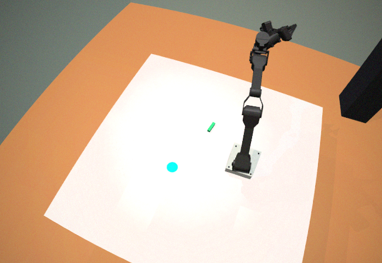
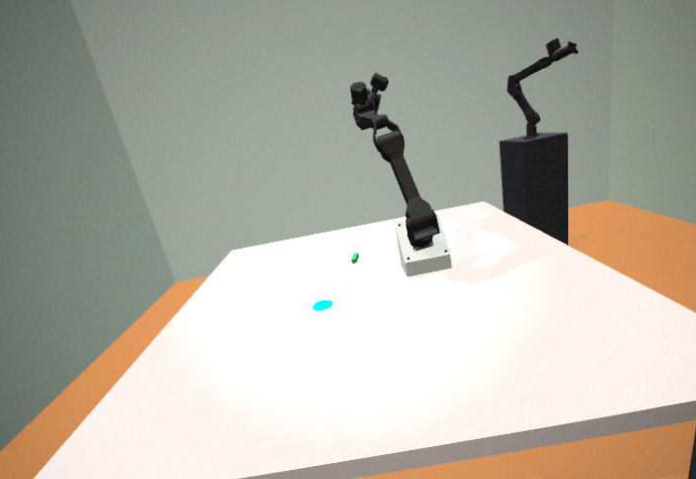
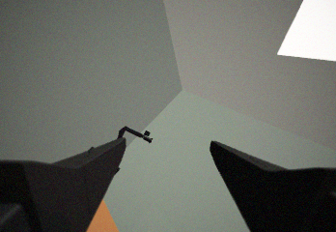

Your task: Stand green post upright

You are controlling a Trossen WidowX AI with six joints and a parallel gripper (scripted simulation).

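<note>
Right now my gripper tip is 27 cm short of the green post, 27 cm to the right of it and 60 cm above it. Also, from my gripper tip: cyan circle: 41 cm ahead, 57 cm to the left, 61 cm below.
</note>
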